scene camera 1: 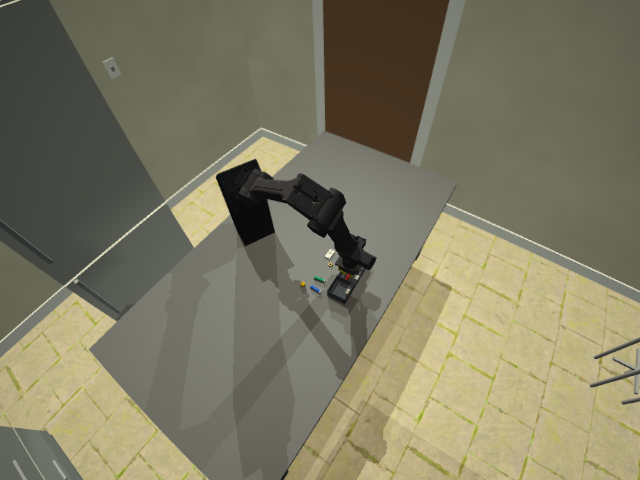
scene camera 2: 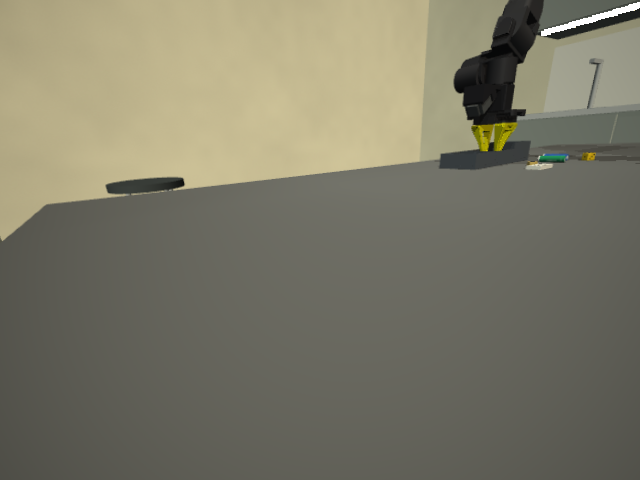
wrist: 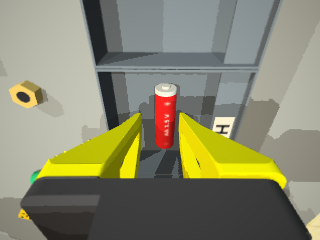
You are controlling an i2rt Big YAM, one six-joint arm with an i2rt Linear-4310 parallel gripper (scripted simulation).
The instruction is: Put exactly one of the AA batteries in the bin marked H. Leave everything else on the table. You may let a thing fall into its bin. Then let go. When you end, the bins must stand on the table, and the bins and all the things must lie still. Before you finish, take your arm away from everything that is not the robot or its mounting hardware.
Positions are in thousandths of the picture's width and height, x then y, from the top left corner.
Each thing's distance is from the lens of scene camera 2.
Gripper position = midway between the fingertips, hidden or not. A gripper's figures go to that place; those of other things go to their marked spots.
gripper (scene camera 2: 766, 326): 0.87 m
dark bin (scene camera 2: 802, 316): 0.89 m
